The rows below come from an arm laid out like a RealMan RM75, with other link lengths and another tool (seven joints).
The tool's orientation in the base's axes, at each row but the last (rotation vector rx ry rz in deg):
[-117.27 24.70 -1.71]
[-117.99 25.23 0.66]
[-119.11 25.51 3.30]
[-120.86 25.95 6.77]
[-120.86 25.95 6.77]
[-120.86 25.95 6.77]
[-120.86 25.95 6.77]
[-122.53 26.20 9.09]
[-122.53 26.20 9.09]
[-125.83 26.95 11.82]
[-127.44 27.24 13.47]
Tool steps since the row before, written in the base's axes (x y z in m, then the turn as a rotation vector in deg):
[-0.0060 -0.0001 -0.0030 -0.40 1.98 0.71]
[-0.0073 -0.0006 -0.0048 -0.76 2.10 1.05]
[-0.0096 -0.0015 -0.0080 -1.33 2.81 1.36]
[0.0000 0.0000 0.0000 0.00 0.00 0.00]
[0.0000 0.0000 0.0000 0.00 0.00 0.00]
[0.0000 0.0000 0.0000 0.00 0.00 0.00]
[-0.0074 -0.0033 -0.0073 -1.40 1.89 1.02]
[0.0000 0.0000 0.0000 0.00 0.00 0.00]
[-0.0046 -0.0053 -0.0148 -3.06 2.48 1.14]
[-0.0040 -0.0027 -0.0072 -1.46 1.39 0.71]
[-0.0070 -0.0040 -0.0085 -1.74 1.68 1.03]
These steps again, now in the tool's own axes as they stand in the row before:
[-0.0051 0.0043 0.0002 -1.11 -1.35 1.24]
[-0.0057 0.0066 0.0007 -1.55 -1.58 1.10]
[-0.0068 0.0105 0.0016 -2.35 -1.97 1.46]
[0.0000 0.0000 0.0000 0.00 0.00 0.00]
[0.0000 0.0000 0.0000 0.00 0.00 0.00]
[0.0000 0.0000 0.0000 0.00 0.00 0.00]
[-0.0041 0.0101 0.0006 -2.08 -1.22 0.88]
[0.0000 0.0000 0.0000 0.00 0.00 0.00]
[0.0013 0.0159 0.0039 -3.80 -0.99 1.19]
[-0.0007 0.0083 0.0023 -1.92 -0.71 0.63]
[-0.0026 0.0112 0.0024 -2.35 -0.98 0.65]

